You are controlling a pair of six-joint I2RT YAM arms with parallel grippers.
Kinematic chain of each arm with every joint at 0, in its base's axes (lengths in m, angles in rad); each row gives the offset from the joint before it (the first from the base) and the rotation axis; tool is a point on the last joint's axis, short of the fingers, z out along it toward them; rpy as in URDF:
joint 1: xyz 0 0 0.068 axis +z
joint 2: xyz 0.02 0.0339 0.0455 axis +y
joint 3: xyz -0.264 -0.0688 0 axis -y
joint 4: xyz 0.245 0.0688 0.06 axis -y
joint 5: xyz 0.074 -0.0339 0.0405 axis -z
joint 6: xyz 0.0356 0 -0.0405 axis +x
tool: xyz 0 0 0 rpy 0 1.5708 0
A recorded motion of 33 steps. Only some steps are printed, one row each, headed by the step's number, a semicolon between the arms.
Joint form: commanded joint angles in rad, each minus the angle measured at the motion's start. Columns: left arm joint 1, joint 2, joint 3, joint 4, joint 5, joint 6; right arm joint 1, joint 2, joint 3, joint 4, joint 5, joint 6.
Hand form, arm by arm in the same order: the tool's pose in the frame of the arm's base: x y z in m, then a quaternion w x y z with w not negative. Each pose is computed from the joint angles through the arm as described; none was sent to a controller.
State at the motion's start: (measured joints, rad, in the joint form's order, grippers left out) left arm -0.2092 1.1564 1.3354 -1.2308 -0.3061 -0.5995; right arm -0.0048 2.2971 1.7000 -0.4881 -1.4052 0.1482
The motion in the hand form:
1: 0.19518 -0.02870 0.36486 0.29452 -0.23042 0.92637 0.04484; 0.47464 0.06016 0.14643 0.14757 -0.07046 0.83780 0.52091
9: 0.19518 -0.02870 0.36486 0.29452 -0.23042 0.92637 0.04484; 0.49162 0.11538 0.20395 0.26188 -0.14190 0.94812 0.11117
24: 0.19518 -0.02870 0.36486 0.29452 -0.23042 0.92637 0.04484; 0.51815 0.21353 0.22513 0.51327 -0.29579 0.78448 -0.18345
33: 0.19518 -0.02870 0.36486 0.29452 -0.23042 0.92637 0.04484; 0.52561 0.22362 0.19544 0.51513 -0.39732 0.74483 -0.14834
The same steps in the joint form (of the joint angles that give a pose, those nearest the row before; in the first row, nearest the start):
1: 0.0053 -0.0011 0.0019 -0.0030 -0.0202 -0.0046; 0.0652 0.0031 0.0191 0.0012 0.3262 0.0496
9: 0.0053 -0.0011 0.0019 -0.0030 -0.0202 -0.0046; 0.2228 0.0030 0.3063 -0.2373 1.2264 -0.1766
24: 0.0053 -0.0011 0.0019 -0.0030 -0.0202 -0.0046; 0.4181 0.0900 0.3571 0.3696 1.7655 -0.6840
33: 0.0053 -0.0011 0.0019 -0.0030 -0.0202 -0.0046; 0.4185 0.1549 0.3570 0.4356 1.5896 -0.8309

